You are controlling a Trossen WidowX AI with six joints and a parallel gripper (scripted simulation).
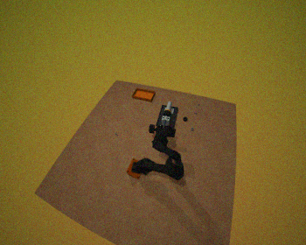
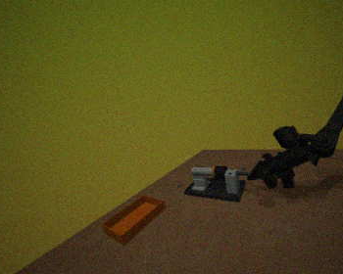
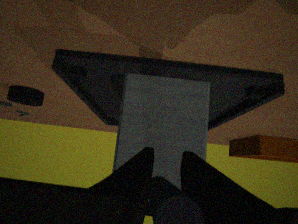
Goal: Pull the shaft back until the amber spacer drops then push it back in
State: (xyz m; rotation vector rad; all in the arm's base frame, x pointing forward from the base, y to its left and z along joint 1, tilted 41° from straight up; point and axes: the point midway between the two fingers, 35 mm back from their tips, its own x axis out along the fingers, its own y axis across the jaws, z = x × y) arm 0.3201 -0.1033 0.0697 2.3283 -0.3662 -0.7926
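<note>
The amber spacer lies 130 mm ahead of my gripper tip, 20 mm above it and 10 mm to the right of it. From my gripper tip the other things lie so: orange tray (360 mm ahead, 260 mm to the left, 50 mm below); then dark disc (160 mm to the right, 140 mm ahead, 50 mm below).
</note>
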